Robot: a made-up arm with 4 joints.
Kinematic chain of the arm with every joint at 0, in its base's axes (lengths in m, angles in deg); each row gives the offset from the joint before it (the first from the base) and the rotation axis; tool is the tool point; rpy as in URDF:
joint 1: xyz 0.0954 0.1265 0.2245 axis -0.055 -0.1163 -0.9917
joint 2: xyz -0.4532 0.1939 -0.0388 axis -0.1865 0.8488 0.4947
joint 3: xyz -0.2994 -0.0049 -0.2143 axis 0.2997 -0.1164 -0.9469
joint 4: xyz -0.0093 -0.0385 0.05 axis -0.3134 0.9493 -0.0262
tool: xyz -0.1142 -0.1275 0.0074 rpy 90 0 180
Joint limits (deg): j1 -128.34..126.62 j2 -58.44..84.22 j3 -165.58..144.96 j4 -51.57..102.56
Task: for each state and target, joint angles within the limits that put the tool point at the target. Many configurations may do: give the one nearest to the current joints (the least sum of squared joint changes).
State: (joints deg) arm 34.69 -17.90 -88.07 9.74
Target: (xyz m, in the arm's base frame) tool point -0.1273 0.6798 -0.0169
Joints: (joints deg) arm 55.00 -25.75 -84.58 9.03
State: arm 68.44 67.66 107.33 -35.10
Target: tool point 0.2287 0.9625 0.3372
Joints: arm 98.64 83.88 116.46 -31.78
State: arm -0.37 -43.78 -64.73 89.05
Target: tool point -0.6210 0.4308 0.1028
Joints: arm -5.99 -12.82 -106.82 102.56
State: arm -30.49 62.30 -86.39 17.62
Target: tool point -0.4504 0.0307 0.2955
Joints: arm -17.68 54.80 -93.49 19.46
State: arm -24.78 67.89 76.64 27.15
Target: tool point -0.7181 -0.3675 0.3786
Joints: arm -34.36 37.27 73.64 20.48
